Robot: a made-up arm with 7 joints.
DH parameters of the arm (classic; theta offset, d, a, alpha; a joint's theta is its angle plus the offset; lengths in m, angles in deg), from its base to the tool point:
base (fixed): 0 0 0 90
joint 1: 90 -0.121 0 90
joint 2: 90 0 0 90
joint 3: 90 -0.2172 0 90
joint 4: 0 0 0 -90
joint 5: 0 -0.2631 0 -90
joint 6: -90 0 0 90
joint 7: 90 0 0 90
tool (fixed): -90 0 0 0
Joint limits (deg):
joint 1: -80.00..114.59
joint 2: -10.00..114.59
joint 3: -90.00..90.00
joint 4: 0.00..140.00
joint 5: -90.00..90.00
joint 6: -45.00..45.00
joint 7: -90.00..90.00
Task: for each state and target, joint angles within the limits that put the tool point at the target. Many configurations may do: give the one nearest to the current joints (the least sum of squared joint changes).
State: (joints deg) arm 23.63 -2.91 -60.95 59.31 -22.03 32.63 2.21
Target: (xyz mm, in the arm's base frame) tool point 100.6 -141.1 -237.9
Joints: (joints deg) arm 8.69 -2.37 -75.83 80.42 -22.03 32.63 2.21
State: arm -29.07 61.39 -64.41 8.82 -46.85 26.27 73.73
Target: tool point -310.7 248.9 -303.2
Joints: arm -51.51 37.41 -74.70 39.31 -46.85 26.27 73.73
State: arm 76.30 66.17 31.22 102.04 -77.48 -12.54 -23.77
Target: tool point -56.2 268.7 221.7
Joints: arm 80.20 75.59 31.28 111.71 -77.48 -12.54 -23.77
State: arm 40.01 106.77 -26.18 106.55 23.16 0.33 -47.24
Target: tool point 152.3 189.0 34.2
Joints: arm 57.56 114.59 -49.29 139.89 23.16 0.33 -47.24
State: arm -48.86 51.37 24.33 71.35 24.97 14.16 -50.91
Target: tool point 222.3 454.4 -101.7
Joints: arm -55.62 94.76 25.06 61.51 24.97 14.16 -50.91
